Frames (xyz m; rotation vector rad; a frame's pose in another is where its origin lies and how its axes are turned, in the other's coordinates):
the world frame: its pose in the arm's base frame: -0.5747 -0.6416 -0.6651 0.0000 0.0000 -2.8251
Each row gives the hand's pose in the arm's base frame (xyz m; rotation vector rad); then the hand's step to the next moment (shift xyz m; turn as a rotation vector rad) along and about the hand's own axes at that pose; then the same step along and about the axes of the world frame.
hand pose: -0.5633 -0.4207 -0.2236 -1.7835 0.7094 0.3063
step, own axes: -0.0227 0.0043 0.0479 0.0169 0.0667 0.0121
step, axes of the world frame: -0.0030 -0.0526 -0.0070 0.0259 -0.0020 -0.0648
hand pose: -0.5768 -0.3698 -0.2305 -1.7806 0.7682 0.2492
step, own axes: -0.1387 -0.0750 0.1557 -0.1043 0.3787 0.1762
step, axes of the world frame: -0.0371 -0.2049 0.0759 0.2182 -0.2169 -0.3011
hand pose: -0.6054 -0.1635 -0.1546 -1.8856 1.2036 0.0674
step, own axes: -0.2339 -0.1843 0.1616 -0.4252 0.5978 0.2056
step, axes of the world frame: -0.1682 -0.2658 0.1258 0.4600 -0.5224 -0.3098
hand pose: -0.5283 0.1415 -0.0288 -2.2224 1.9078 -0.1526
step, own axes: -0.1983 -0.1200 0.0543 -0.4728 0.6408 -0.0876
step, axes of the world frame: -0.1589 -0.1767 -0.0147 0.5613 -0.5708 -0.0314
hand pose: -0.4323 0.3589 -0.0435 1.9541 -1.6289 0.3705
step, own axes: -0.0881 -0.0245 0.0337 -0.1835 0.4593 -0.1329
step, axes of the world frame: -0.0162 -0.0518 -0.0809 0.3866 -0.3144 0.1183
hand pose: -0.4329 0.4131 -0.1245 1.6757 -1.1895 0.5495
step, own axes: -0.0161 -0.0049 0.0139 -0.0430 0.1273 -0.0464
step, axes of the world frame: 0.0059 0.0031 -0.0208 0.1010 -0.0903 0.0430
